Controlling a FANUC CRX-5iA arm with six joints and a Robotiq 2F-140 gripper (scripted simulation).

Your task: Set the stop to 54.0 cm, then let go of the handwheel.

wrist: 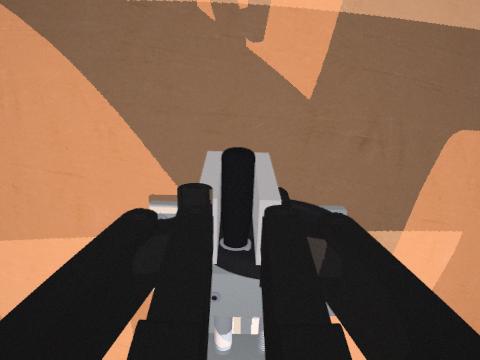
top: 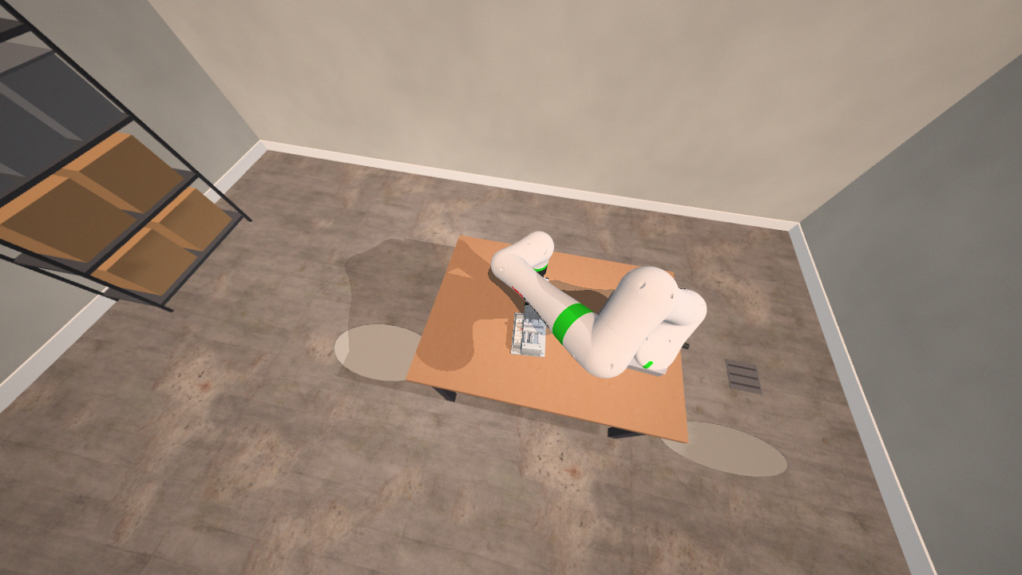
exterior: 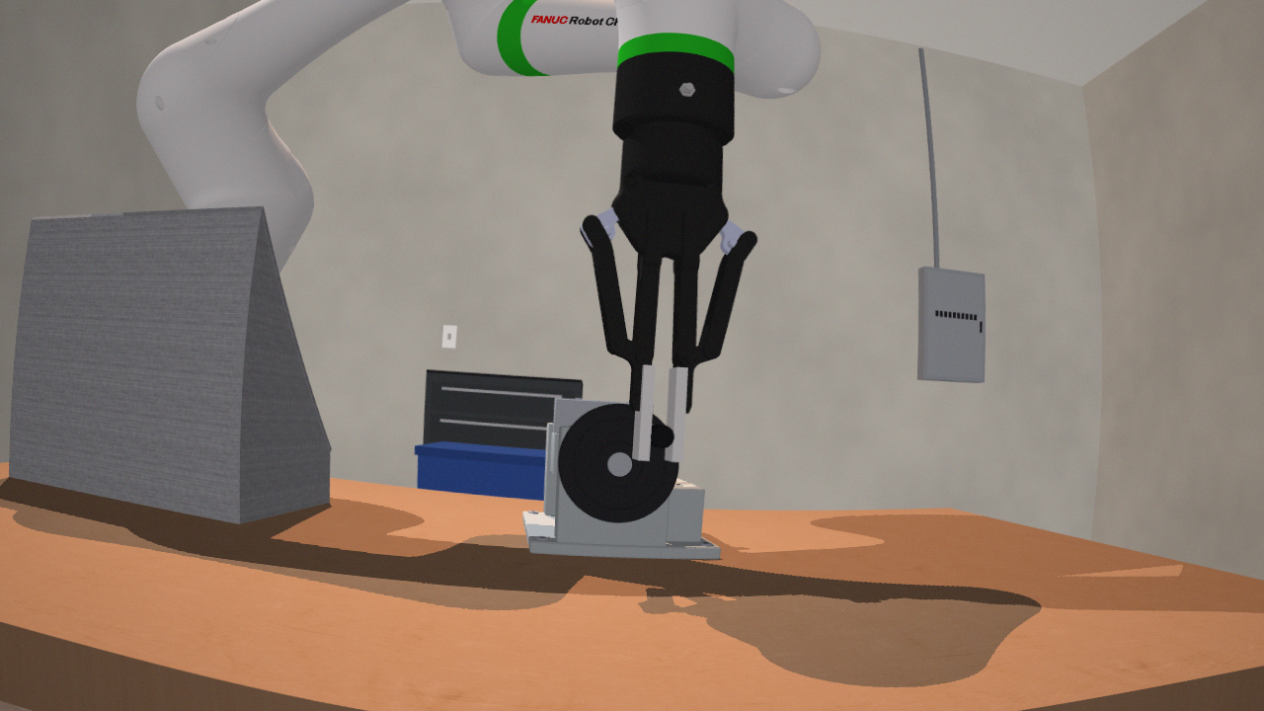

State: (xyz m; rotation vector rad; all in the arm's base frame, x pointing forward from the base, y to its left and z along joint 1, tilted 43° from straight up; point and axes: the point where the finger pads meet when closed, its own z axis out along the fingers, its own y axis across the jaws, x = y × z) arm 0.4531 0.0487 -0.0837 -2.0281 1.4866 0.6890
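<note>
Now: the sliding stop block 140 mm to the left of my hand, 50 mm behind it and 20 mm below it. From my hand the other things lie so: black handwheel: 20 mm to the left, 20 mm below, 10 mm behind; black crank knob: 20 mm below.
</note>
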